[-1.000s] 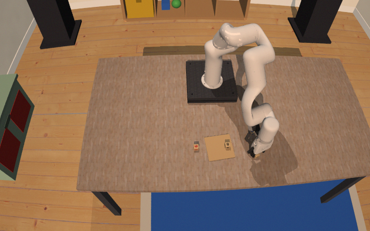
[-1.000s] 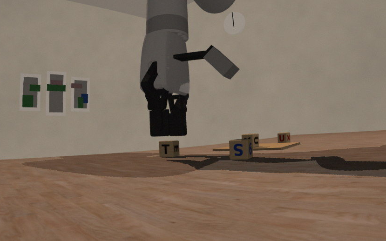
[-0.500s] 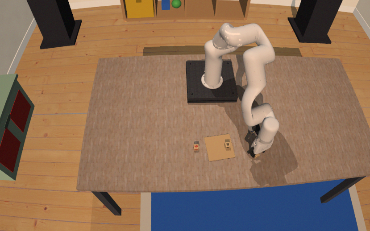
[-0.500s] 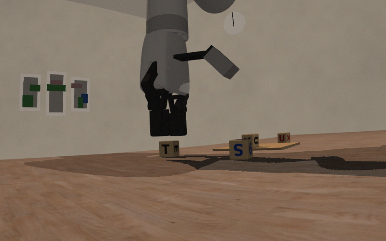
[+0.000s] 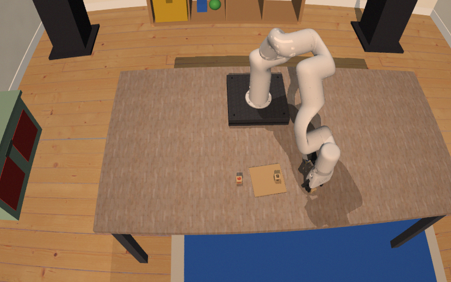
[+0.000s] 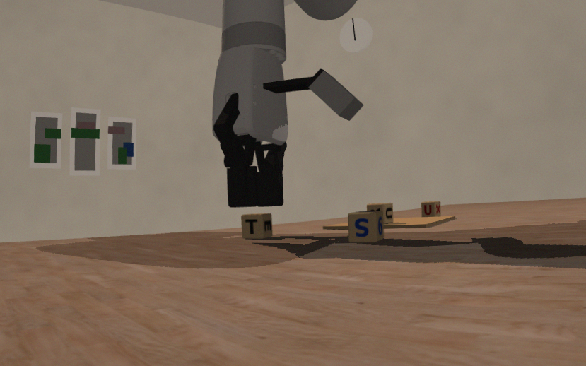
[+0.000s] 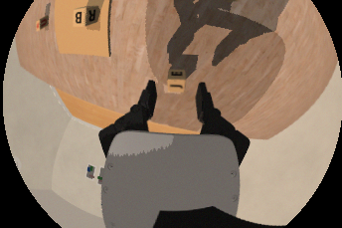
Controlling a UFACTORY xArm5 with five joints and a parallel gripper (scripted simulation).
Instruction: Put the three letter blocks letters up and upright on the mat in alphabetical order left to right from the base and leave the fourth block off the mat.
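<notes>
The tan mat lies 190 mm to the right of my hand, 60 mm behind it and 50 mm below it. Round my hand: letter block: 310 mm to the right, 70 mm behind, 40 mm below.
</notes>
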